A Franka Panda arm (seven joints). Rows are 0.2 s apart.
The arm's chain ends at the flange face. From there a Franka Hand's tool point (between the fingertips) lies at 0.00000 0.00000 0.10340 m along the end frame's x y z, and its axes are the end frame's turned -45 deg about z.
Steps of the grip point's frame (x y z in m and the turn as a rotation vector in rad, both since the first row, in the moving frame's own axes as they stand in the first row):
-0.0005 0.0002 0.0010 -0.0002 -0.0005 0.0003
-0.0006 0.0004 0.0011 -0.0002 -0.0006 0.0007
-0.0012 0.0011 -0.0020 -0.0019 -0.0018 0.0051
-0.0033 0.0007 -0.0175 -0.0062 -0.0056 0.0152
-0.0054 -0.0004 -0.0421 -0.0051 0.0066 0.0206
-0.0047 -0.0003 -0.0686 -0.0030 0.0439 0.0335
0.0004 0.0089 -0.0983 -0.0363 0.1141 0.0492
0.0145 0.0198 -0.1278 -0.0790 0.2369 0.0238
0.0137 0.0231 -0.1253 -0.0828 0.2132 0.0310
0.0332 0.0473 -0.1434 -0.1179 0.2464 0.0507
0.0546 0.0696 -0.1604 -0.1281 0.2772 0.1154
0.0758 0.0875 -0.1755 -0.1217 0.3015 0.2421
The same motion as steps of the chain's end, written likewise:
-0.0002 0.0004 0.0010 -0.0005 -0.0002 0.0003
-0.0001 0.0006 0.0011 -0.0006 -0.0003 0.0007
-0.0001 0.0014 -0.0020 -0.0026 0.0001 0.0051
-0.0019 0.0020 -0.0175 -0.0083 0.0004 0.0152
-0.0050 0.0036 -0.0421 0.0011 0.0083 0.0206
-0.0070 0.0060 -0.0685 0.0289 0.0332 0.0335
-0.0045 0.0114 -0.0976 0.0550 0.1063 0.0492
0.0013 0.0149 -0.1246 0.1117 0.2234 0.0238
0.0044 0.0158 -0.1226 0.0922 0.2093 0.0310
0.0304 0.0186 -0.1396 0.0909 0.2576 0.0507
0.0581 0.0196 -0.1556 0.1054 0.2866 0.1154
0.0838 0.0174 -0.1701 0.1271 0.2992 0.2421

